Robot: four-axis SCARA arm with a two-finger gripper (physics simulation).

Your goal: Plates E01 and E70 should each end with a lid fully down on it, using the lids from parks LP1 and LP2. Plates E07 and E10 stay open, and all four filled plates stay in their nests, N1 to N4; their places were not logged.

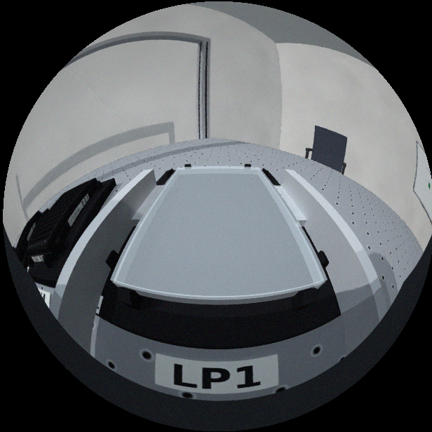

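Observation:
A pale translucent lid lies flat at the black park LP1, whose small dark posts show round its edges. Whether the lid rests on the park or stands slightly above it cannot be told. My gripper has one finger along each long side of the lid, with the pads against its edges; it is shut on the lid. Plate E01, black with a small white label, stands in a black nest at the far left, beyond the left finger. LP2 and the other plates do not show.
The LP1 label is on the perforated table in front of the park. A cut-off white label shows at the left edge. A dark chair stands beyond the table at the back right, before the walls.

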